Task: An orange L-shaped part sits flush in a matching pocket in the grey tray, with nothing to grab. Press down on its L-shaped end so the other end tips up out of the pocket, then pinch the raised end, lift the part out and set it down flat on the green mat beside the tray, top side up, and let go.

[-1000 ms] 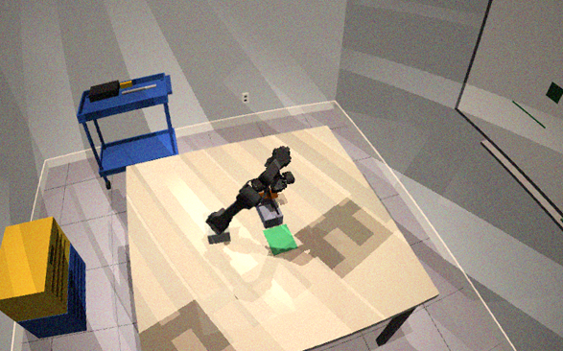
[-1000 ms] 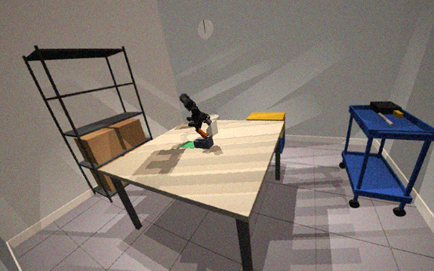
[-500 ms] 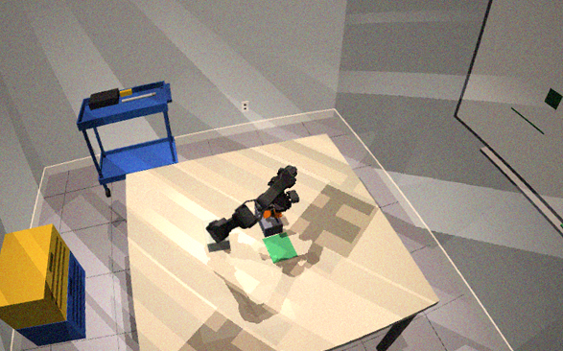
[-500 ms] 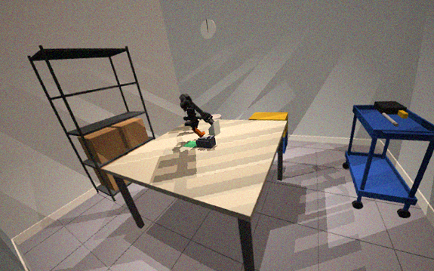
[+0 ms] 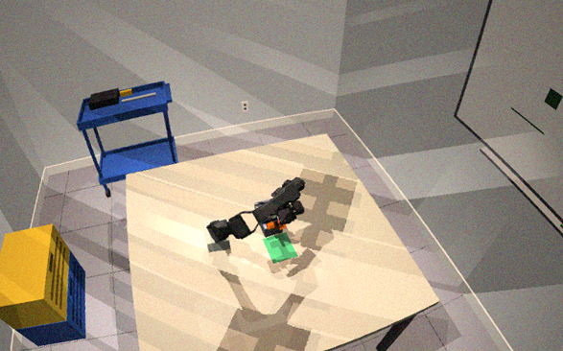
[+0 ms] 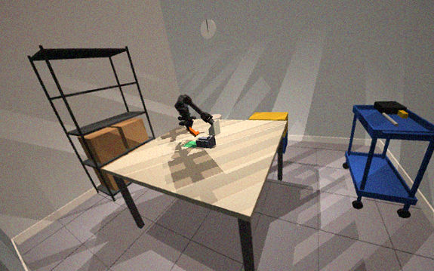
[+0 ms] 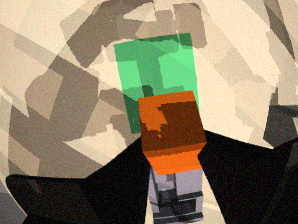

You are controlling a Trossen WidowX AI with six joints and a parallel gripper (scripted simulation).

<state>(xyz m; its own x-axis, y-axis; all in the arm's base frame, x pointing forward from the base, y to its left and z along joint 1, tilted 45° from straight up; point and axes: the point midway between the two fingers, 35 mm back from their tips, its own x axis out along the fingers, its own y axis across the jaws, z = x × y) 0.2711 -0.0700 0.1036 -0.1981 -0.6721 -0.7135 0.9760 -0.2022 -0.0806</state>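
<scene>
My gripper tip is 17 cm above the green mat, 1 cm to the left of it and 1 cm past it. The rest, counted from my gripper tip: orange L-shaped part 3 cm to the left, 3 cm below, 1 cm behind.
</scene>
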